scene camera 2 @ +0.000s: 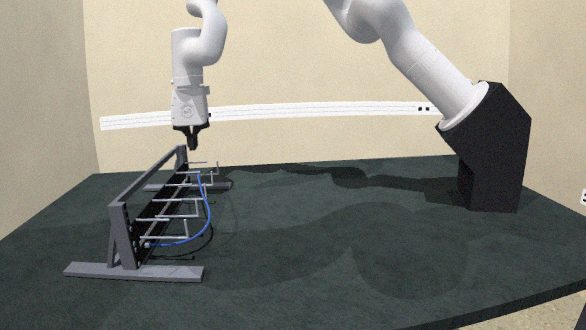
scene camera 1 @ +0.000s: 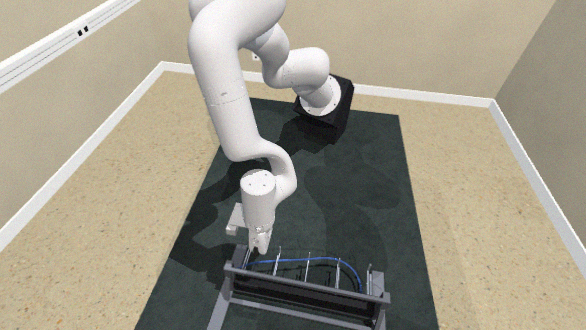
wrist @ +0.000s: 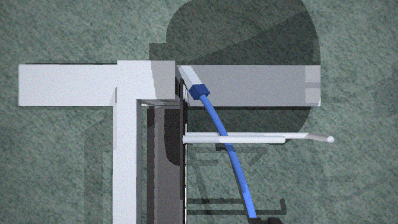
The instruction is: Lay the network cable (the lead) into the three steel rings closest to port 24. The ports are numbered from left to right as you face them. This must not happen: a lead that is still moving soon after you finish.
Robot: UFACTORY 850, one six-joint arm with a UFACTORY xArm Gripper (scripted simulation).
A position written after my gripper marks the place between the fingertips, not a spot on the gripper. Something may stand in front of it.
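Note:
Here is my gripper [scene camera 2: 193,149], and I also see a grey patch-panel rack [wrist: 127,86].

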